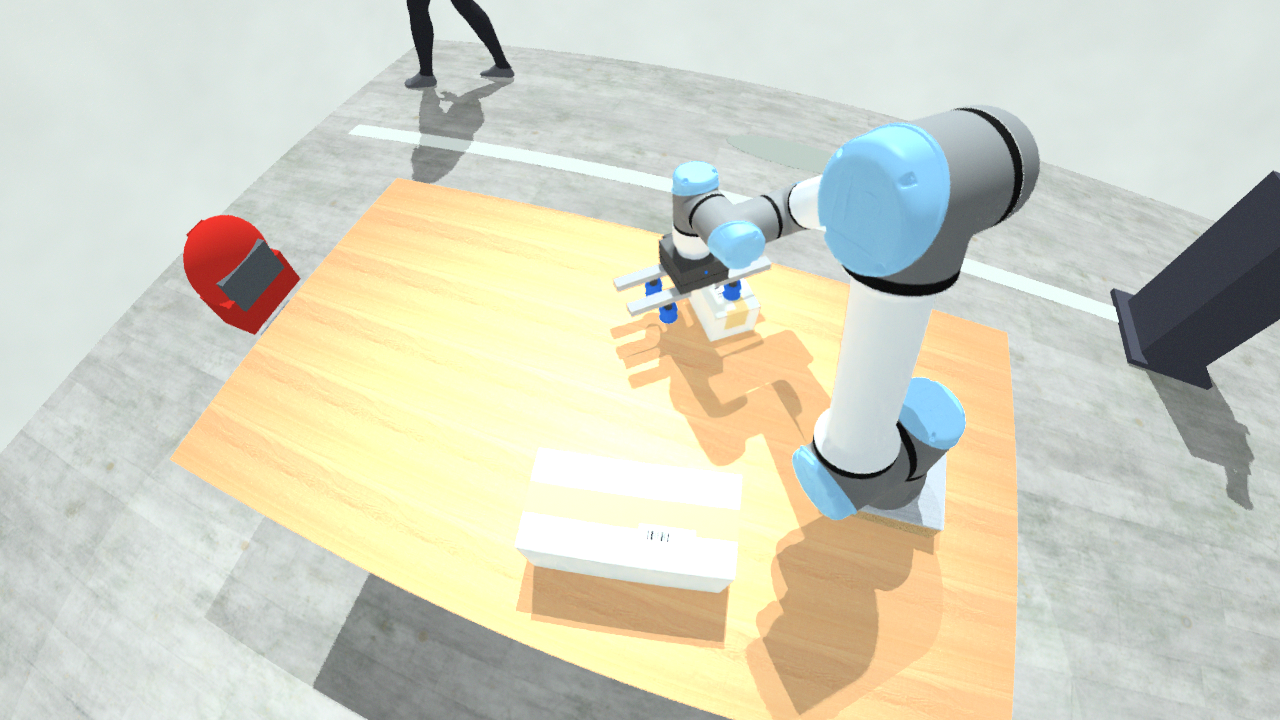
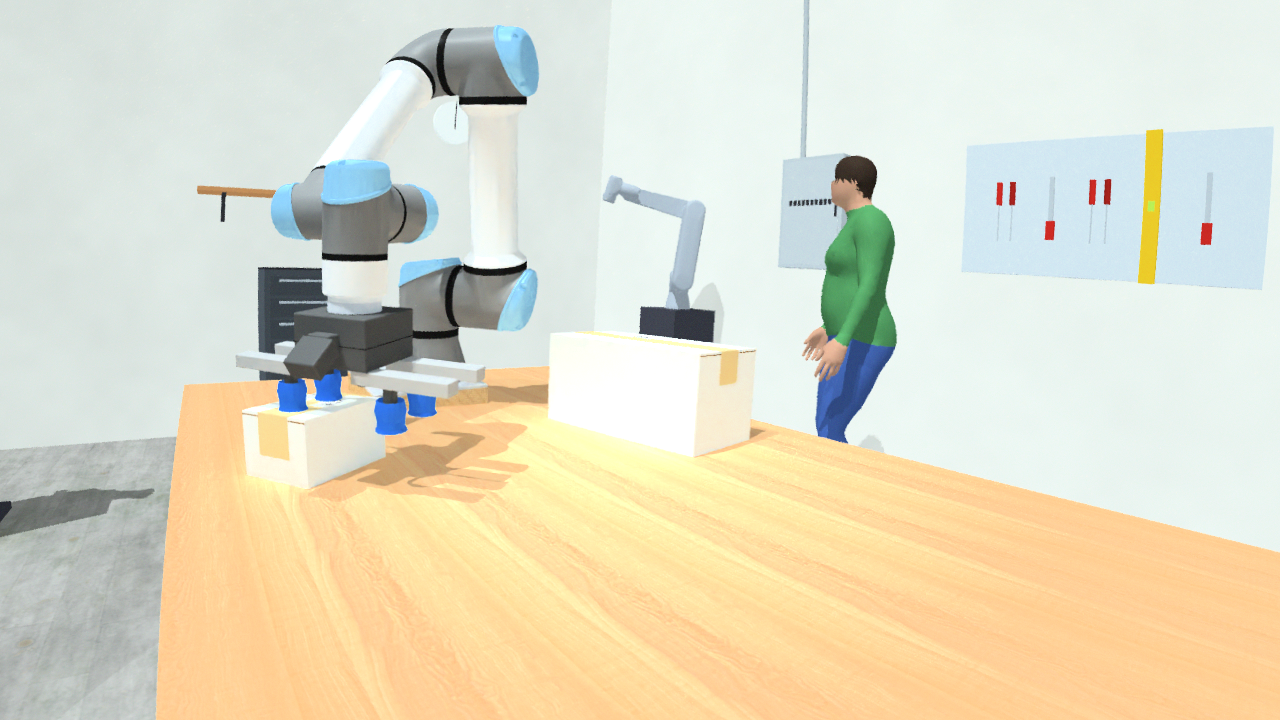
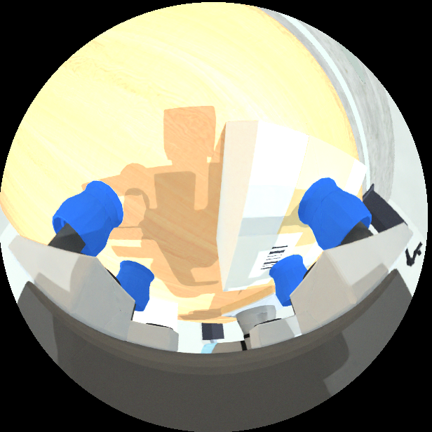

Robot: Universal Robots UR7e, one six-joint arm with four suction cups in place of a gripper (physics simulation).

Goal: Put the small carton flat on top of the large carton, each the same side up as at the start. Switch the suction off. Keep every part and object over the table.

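Frame: origin at the arm's base, x right, y ahead, z up, level; centimetres.
Where they show: hand, its tool point: (image 1: 692, 293) (image 2: 357, 412).
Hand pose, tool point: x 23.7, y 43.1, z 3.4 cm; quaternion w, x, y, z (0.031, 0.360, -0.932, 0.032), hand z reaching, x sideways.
After its pixels a point has its place.
The small carton (image 1: 726, 320) @[x 20.6, y 35.1, z 1.9 cm] (image 2: 344, 445) @[x 25.3, y 42.4, z -0.7 cm] (image 3: 275, 165), white with a tan tape strip and a barcode label on top, stands upright on the table near its back edge. My gripper (image 1: 694, 293) @[x 23.7, y 43.1, z 3.5 cm] (image 2: 358, 401) @[x 23.7, y 43.1, z 3.5 cm] (image 3: 211, 250) is over it, level, with two blue cups down on its top, seemingly touching; the other two cups hang beside it over the table. The suction grips the small carton, which shows no visible lift. The large carton (image 1: 631, 508) @[x -23.3, y 38.9, z 10.6 cm] (image 2: 623, 390) @[x -16.6, y 42.0, z 3.3 cm], white with a tape strip along its top, stands upright near the opposite table edge, apart from the small one.
The wooden table (image 1: 375, 358) @[x -9.2, y 102.8, z -4.2 cm] (image 2: 626, 582) @[x 11.2, y 80.6, z -4.2 cm] bears both cartons and the arm's base (image 1: 926, 501) @[x -3.8, y -8.7, z 0.8 cm]. A red helmet-like object (image 1: 223, 268) is beyond the left table edge. A person in green (image 2: 863, 268) stands behind the table. A dark cabinet (image 1: 1208, 295) stands on the floor at right.
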